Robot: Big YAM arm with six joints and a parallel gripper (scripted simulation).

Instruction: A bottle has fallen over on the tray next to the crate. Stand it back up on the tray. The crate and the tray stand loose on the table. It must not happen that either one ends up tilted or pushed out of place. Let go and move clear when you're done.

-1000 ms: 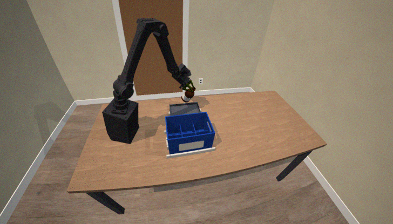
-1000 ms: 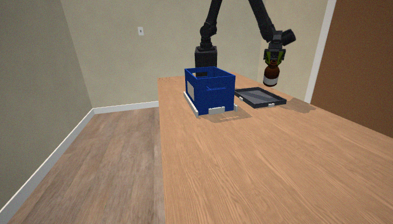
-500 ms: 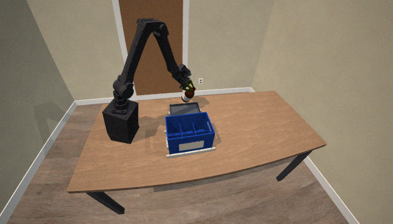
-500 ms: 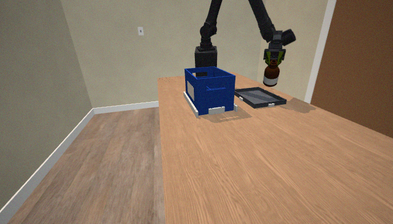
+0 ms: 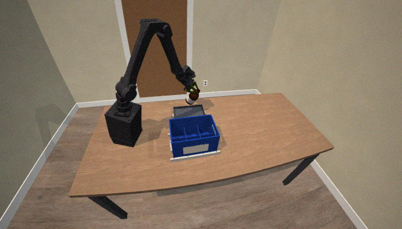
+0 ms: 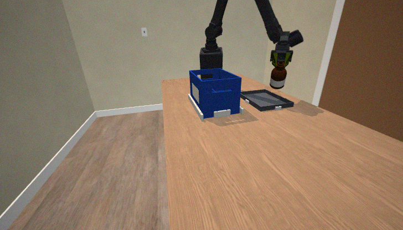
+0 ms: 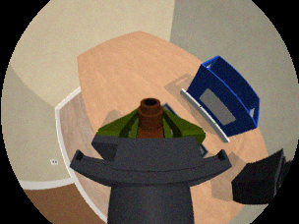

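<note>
The brown bottle is 40 mm below my hand, 30 mm behind it and 20 mm to the left of it. Round my hand: dark grey tray 190 mm below, 60 mm behind, 30 mm to the right; blue crate 330 mm to the right, 120 mm below, 60 mm behind.
</note>
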